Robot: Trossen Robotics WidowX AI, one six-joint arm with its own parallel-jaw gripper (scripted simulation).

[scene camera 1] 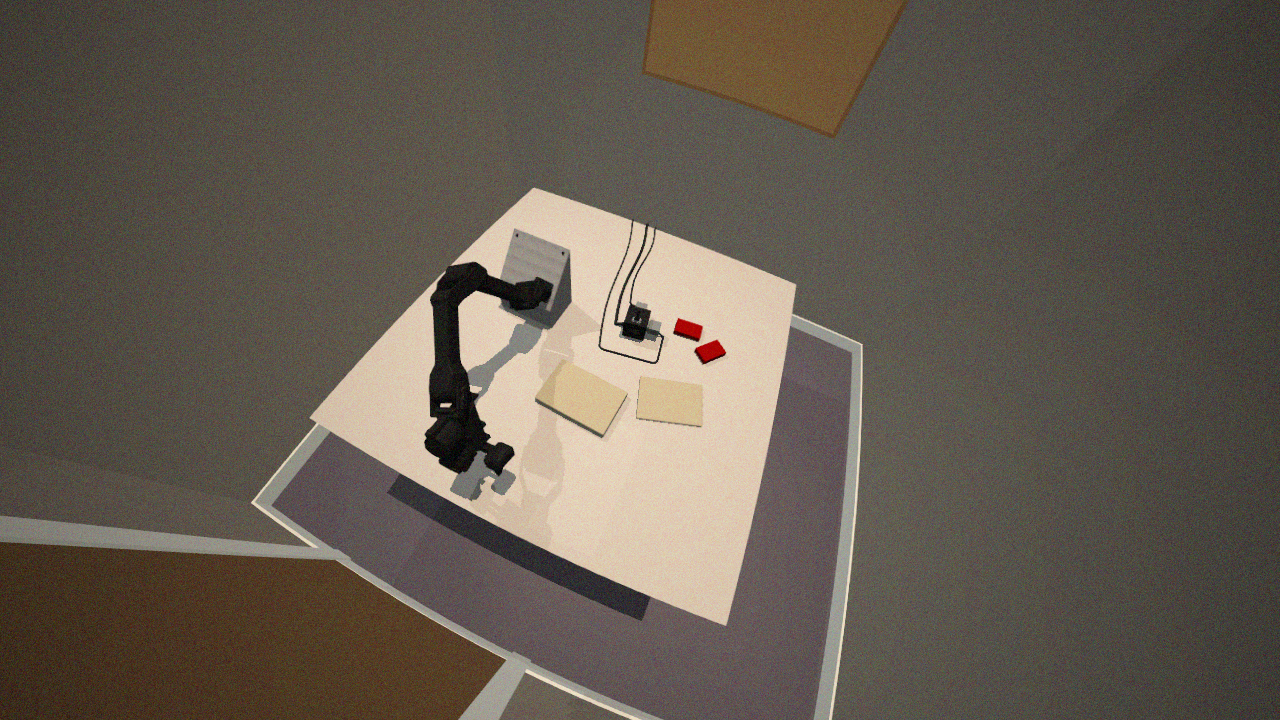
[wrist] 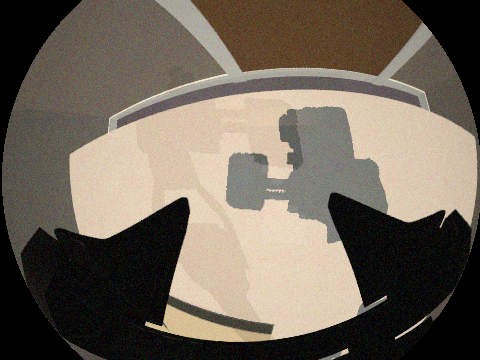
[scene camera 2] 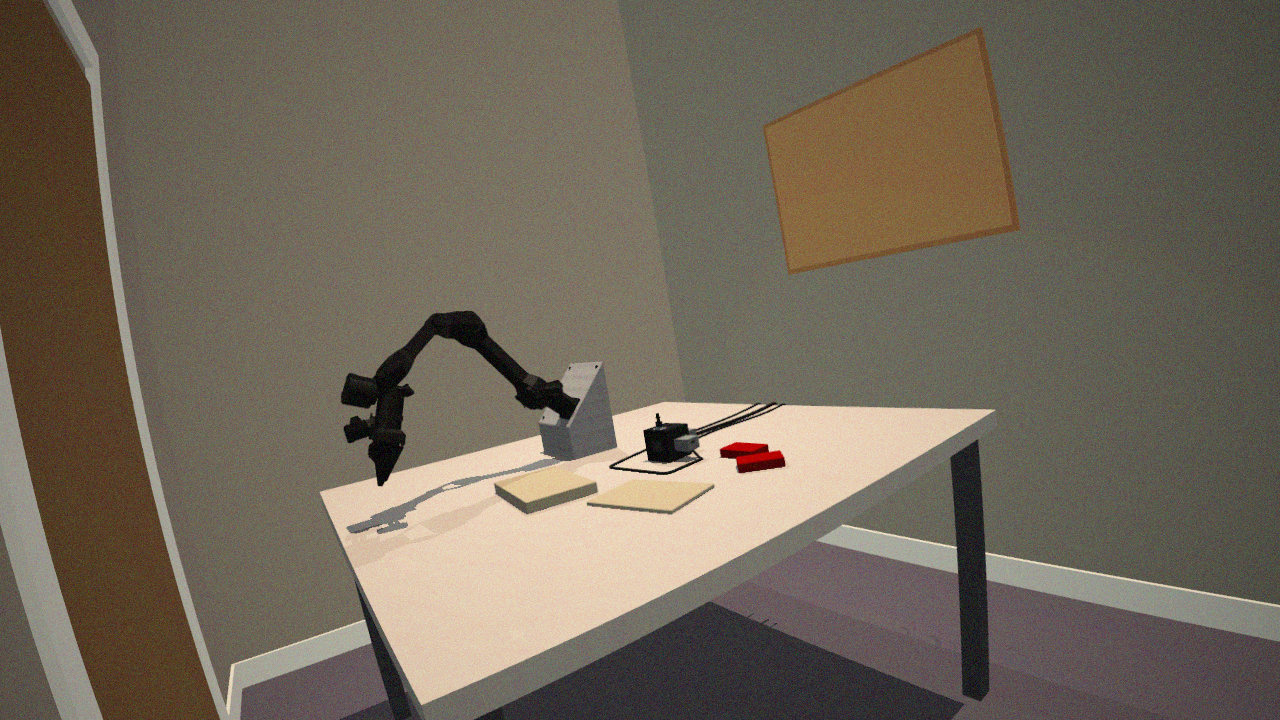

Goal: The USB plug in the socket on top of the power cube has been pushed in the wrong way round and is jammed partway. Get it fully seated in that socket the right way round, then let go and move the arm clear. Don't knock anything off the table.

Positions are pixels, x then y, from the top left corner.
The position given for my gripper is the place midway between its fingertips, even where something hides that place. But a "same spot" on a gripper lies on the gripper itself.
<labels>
my gripper: scene camera 1 485,467; wrist; scene camera 2
same spot on my gripper: (wrist: pixel 129 274) = (scene camera 2: pixel 384 450)
</labels>
